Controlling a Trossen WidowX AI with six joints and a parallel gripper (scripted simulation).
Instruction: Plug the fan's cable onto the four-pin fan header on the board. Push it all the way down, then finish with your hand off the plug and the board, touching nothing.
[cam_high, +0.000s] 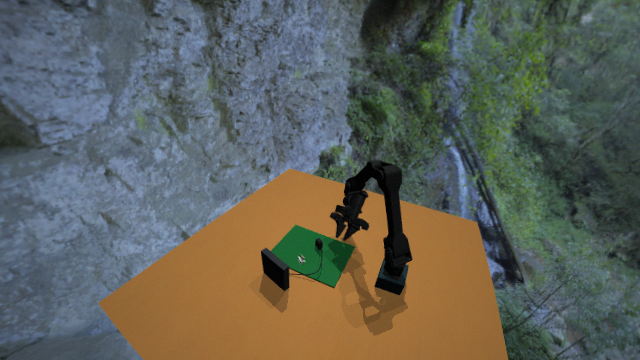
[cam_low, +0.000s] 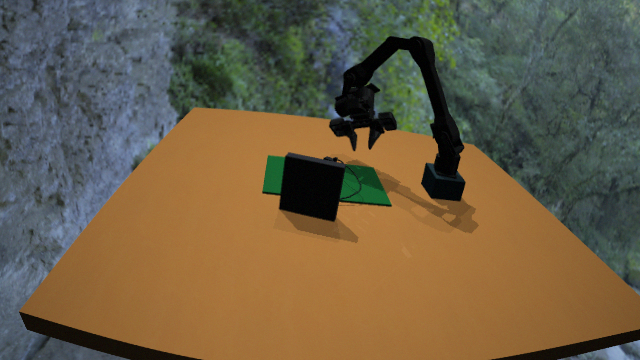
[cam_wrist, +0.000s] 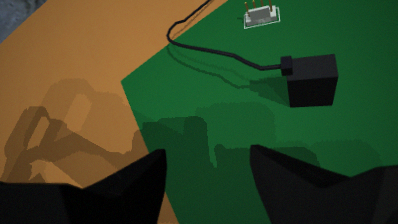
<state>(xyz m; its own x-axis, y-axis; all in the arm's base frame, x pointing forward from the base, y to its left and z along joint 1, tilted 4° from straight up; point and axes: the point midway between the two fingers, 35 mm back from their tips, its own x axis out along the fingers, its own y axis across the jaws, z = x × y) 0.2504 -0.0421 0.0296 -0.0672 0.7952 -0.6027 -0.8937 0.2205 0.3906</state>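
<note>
The black plug is 80 mm ahead of my gripper tip, 40 mm to the left of it and 50 mm below it. Round my gripper tip: white four-pin fan header 90 mm ahead, 140 mm to the left, 70 mm below; black fan 90 mm ahead, 270 mm to the left, 10 mm below; green board 80 mm ahead, 80 mm to the left, 90 mm below.
</note>
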